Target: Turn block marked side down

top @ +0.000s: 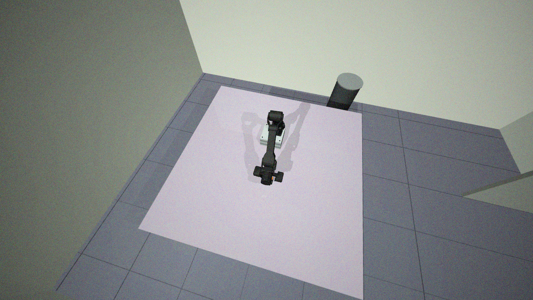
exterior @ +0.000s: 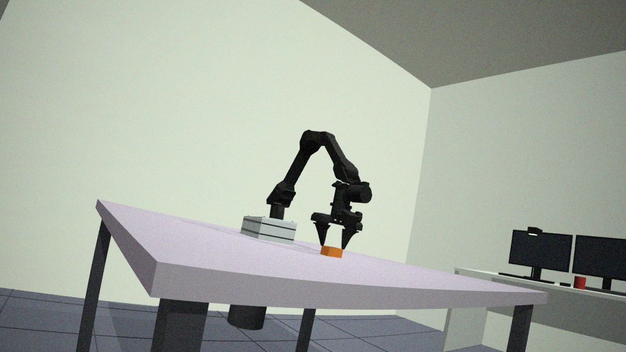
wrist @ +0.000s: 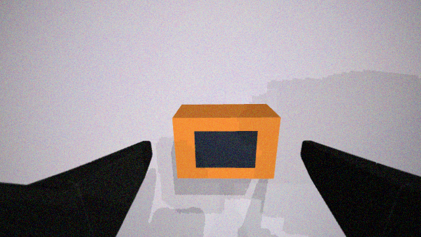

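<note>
Right now my gripper tip is 1 cm above the orange block.
</note>
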